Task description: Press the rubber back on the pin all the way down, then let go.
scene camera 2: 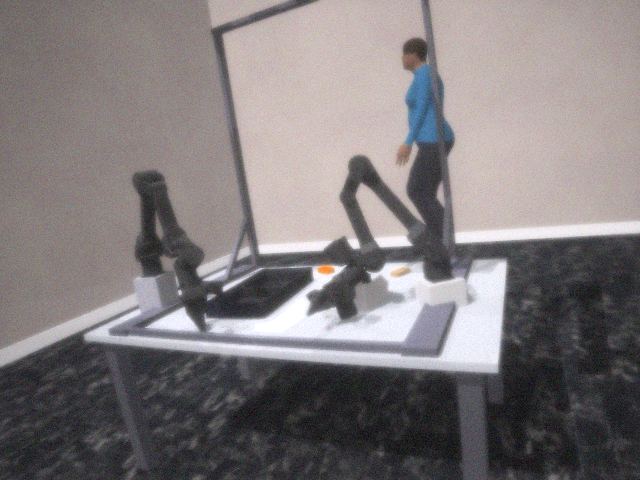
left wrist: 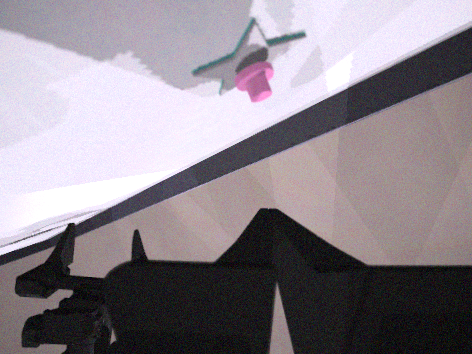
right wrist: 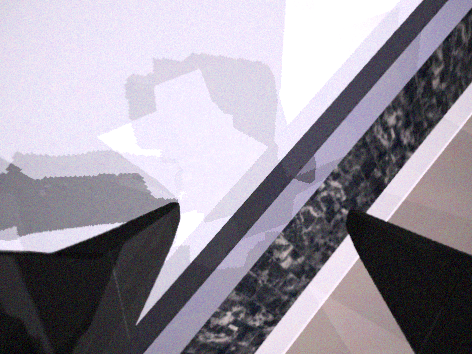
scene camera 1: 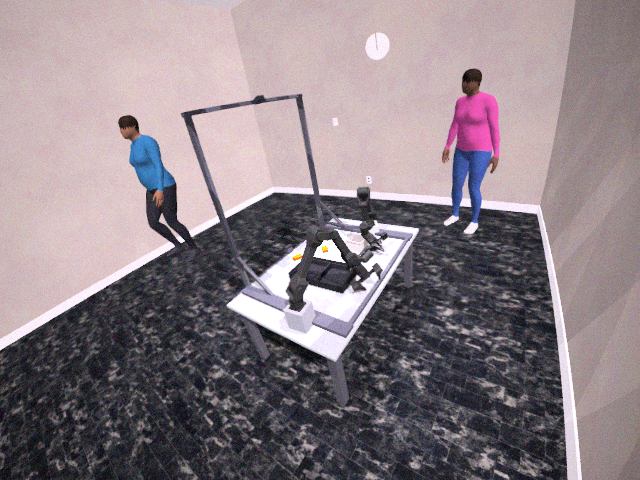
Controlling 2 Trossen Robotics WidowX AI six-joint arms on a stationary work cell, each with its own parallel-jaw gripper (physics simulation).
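Frame: origin at the left arm's base, x back, y right, z up, level; centimetres.
Seen in the pictures: left gripper, fingertip midpoint: (scene camera 2: 306, 315) (left wrist: 267, 216) (scene camera 1: 384, 251); right gripper, fingertip midpoint: (scene camera 2: 204, 330) (left wrist: 104, 226) (right wrist: 262, 213) (scene camera 1: 373, 284); left arm's base, link origin: (scene camera 2: 438, 278); right arm's base, link origin: (scene camera 2: 153, 274) (scene camera 1: 297, 305).
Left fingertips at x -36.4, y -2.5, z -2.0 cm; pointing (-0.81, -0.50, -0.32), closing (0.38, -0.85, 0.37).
Observation:
Pixels of each thing's middle, then the offset from my left fingertips to it.
- pin, body centre: (left wrist: 259, 75) dz -4.6, dx +5.1, dy +1.3 cm
- black tray, body centre: (scene camera 2: 263, 290) (scene camera 1: 323, 272) dz -2.6, dx -10.2, dy +39.8 cm
- pale box, body centre: (scene camera 2: 363, 289) (scene camera 1: 355, 242) dz -1.5, dx +18.8, dy +16.8 cm
The pin (left wrist: 227, 62) is a grey star with teal edges, lying on the white table in the left wrist view. The pink rubber back (left wrist: 255, 81) is over its middle, wide flange toward the star and narrow stub outward. A dark round patch shows beside the flange; I cannot tell how far down the back sits. My left gripper (left wrist: 267, 216) (scene camera 1: 381, 249) is shut and empty, its tips below the pin in the left wrist picture and apart from the back. My right gripper (right wrist: 262, 213) (left wrist: 104, 226) (scene camera 1: 368, 279) is open and empty, off to one side.
A black tray (scene camera 1: 323, 274) (scene camera 2: 258, 293) lies on the table near the right arm. Orange pieces (scene camera 1: 297, 257) (scene camera 1: 324, 249) lie behind it. A pale box (scene camera 2: 373, 293) stands behind the left gripper. A dark rail (left wrist: 220, 160) (right wrist: 260, 192) runs along the table's edge.

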